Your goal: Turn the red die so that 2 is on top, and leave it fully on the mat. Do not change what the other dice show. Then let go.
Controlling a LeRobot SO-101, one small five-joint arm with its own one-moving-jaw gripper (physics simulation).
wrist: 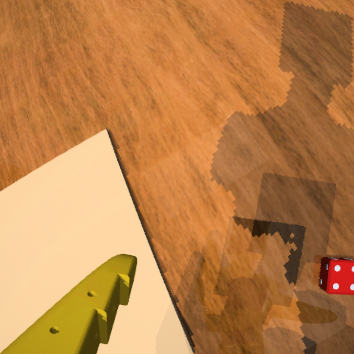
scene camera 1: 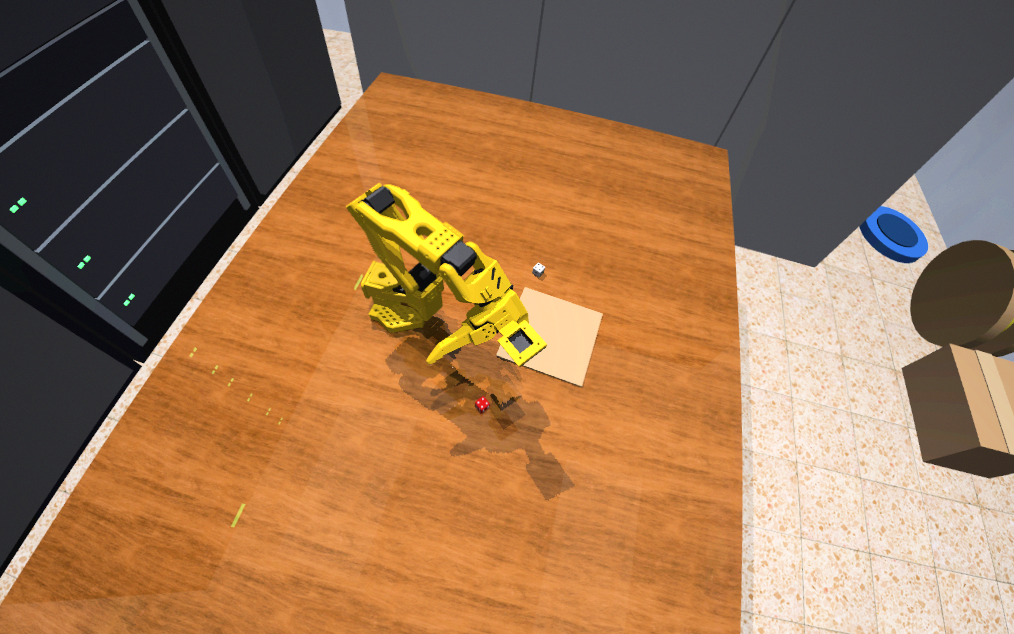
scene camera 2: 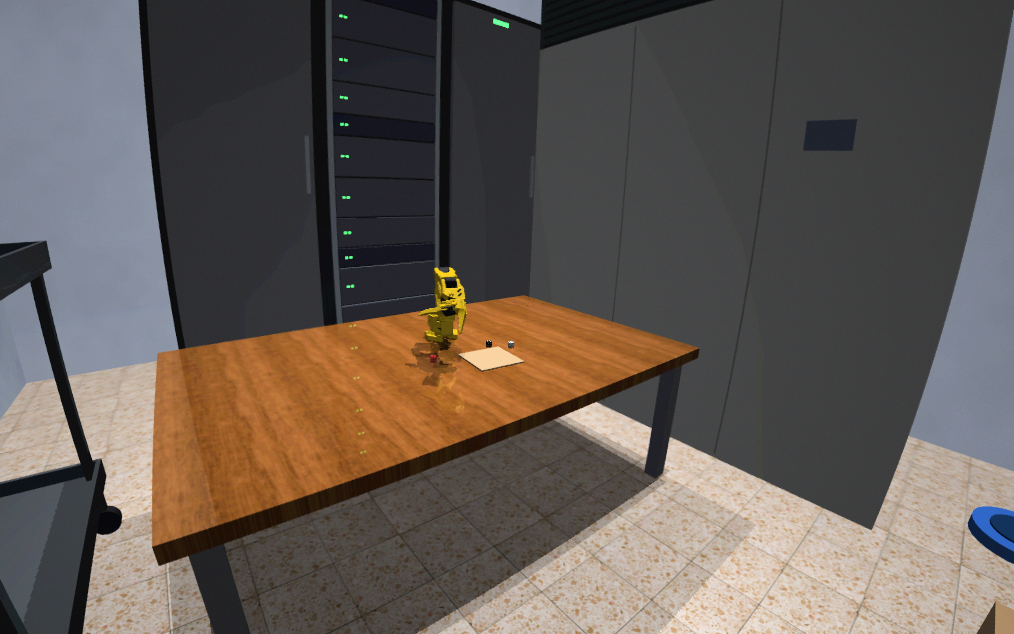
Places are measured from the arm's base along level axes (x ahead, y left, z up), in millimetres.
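Pixels of known places: hand, tool point: (wrist: 133,274) (scene camera 2: 459,332); arm's base, link origin: (scene camera 1: 415,307) (scene camera 2: 445,338).
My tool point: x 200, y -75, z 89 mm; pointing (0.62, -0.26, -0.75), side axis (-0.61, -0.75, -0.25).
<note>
For each thing: its top centre in the pictures, then the offset to it from my tool point.
- red die, top centre: (wrist: 344,277) (scene camera 1: 482,402) (scene camera 2: 433,355) dx -45, dy -57, dz -72 mm
- square beige mat, top centre: (wrist: 48,274) (scene camera 1: 551,333) (scene camera 2: 490,357) dx +29, dy +90, dz -85 mm
- white die, top centre: (scene camera 1: 539,267) (scene camera 2: 511,341) dx -19, dy +207, dz -72 mm
- black die, top centre: (scene camera 2: 489,341) dx -63, dy +152, dz -72 mm
The red die (scene camera 1: 482,404) (scene camera 2: 432,358) (wrist: 340,276) lies on the table, off the mat and apart from it. Its large face towards the wrist camera shows four white pips and is cut by the right image edge; no 2 is readable on top. The square beige mat (scene camera 1: 568,336) (scene camera 2: 491,358) (wrist: 60,225) lies beside it. My gripper (scene camera 1: 477,359) (scene camera 2: 441,322) is fully open and empty, raised above the table between the arm base and the die, near the mat's edge. In the wrist view one notched jaw (wrist: 95,305) shows over the mat, left of the die.
A white die (scene camera 1: 538,269) (scene camera 2: 510,344) stands on the table beyond the mat. A black die (scene camera 2: 489,343) stands near it in scene camera 2 and does not show in scene camera 1. The arm's shadow falls on the table around the red die.
</note>
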